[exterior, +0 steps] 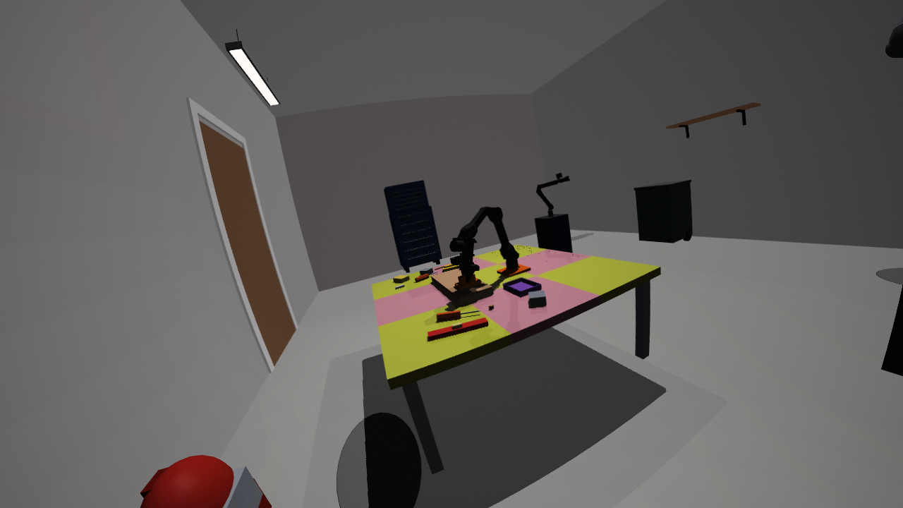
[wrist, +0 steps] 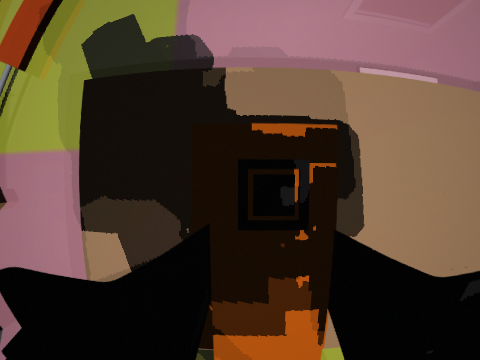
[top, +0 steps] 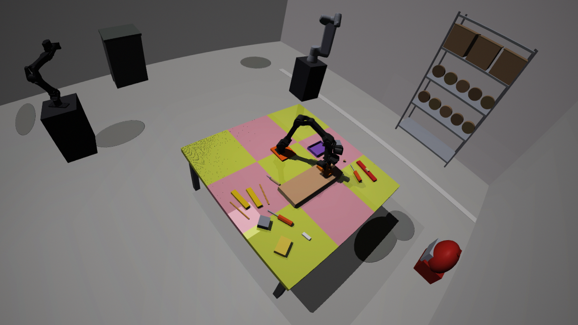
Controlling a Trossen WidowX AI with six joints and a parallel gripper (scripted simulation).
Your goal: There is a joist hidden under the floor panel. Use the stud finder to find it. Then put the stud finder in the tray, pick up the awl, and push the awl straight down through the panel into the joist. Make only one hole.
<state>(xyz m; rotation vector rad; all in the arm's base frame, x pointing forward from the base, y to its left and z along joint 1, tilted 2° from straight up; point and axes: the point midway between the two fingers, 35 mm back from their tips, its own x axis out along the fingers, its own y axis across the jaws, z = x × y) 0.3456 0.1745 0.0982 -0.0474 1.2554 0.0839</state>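
The purple tray lies 24 cm behind my gripper tip, 15 cm to the left of it and 5 cm below it. From my gripper tip the other things lie so: red level 15 cm ahead, 37 cm to the left, 5 cm below; small brown cube 2 cm behind, 26 cm to the left, 6 cm below; orange stud finder 2 cm above.
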